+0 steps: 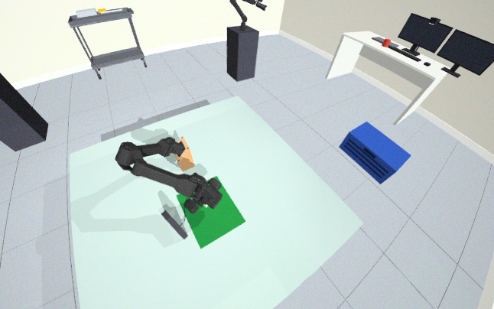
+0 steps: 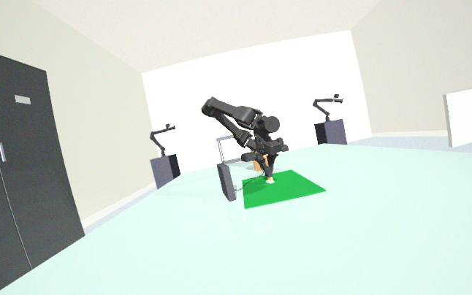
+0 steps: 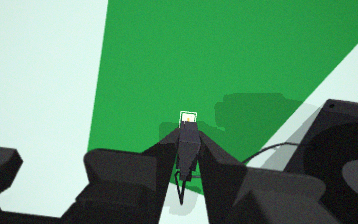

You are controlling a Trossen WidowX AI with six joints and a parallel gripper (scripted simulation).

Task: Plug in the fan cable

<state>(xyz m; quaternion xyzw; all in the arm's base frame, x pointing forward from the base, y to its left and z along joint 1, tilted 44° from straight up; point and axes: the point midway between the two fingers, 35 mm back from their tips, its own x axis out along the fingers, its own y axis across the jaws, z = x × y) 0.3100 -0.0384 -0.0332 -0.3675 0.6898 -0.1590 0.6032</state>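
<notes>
Now: gripper tip 3 cm short of the green board, 1 cm to the right of it and 5 cm above it. Round my gripper tip: dark plug 1 cm behind, 1 cm above; black fan 4 cm ahead, 16 cm to the right, 2 cm above.
</notes>
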